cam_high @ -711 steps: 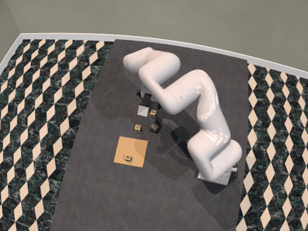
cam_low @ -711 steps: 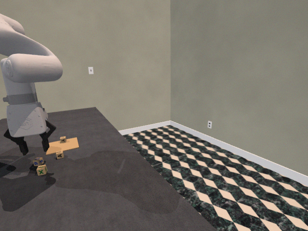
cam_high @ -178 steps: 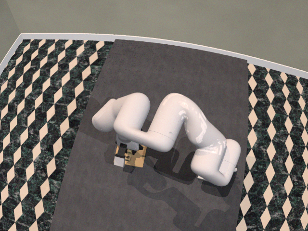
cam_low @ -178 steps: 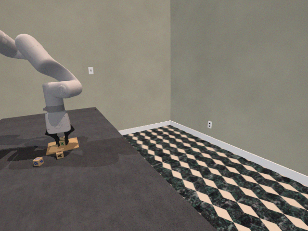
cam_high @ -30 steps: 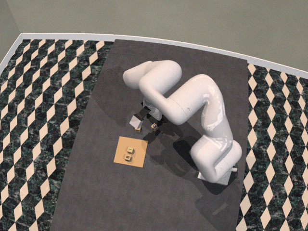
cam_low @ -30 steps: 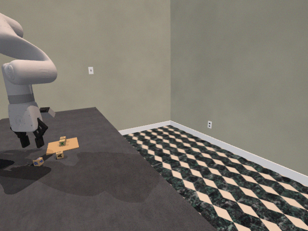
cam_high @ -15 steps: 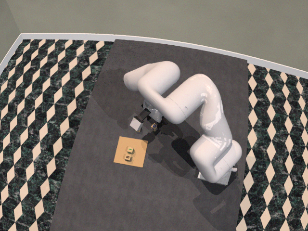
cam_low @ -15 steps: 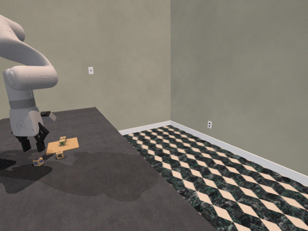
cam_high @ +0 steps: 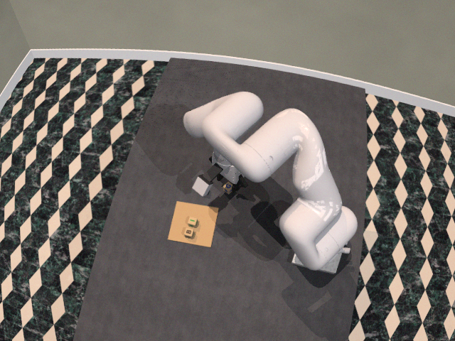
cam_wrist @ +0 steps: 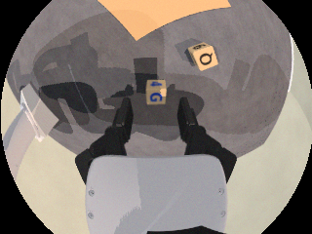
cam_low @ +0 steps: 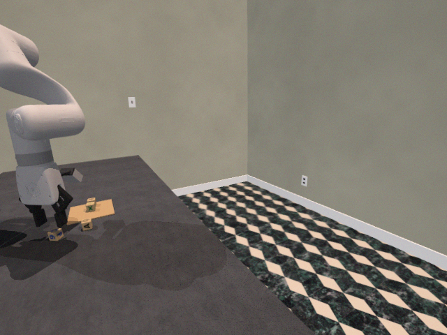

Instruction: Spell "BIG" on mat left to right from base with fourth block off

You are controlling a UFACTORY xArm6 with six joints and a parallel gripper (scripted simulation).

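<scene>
The G block lies 5 cm below my hand. The rest, counted from my hand: B block: 9 cm ahead, 18 cm to the left, 4 cm below; tan mat: 9 cm ahead, 14 cm to the left, 6 cm below.
</scene>
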